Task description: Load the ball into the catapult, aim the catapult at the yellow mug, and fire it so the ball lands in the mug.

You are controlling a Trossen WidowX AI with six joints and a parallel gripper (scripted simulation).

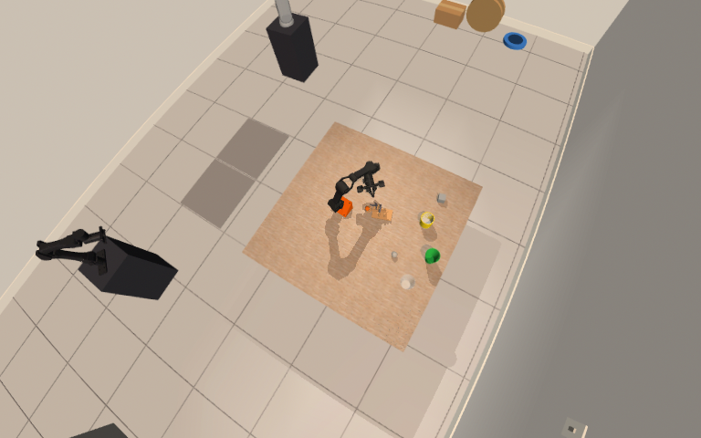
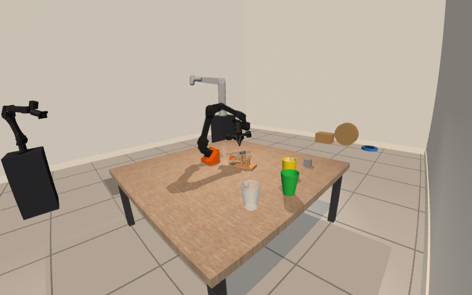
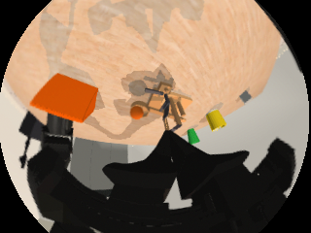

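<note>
My gripper tip is 70 mm to the left of the orange ball, 70 mm above it and 20 mm past it. From my gripper tip the other things lie so: catapult: 80 mm below, 50 mm ahead, 40 mm to the right; then grey cube: 410 mm ahead, 270 mm to the left, 110 mm below; then yellow mug: 390 mm ahead, 100 mm below, 50 mm to the left.
</note>
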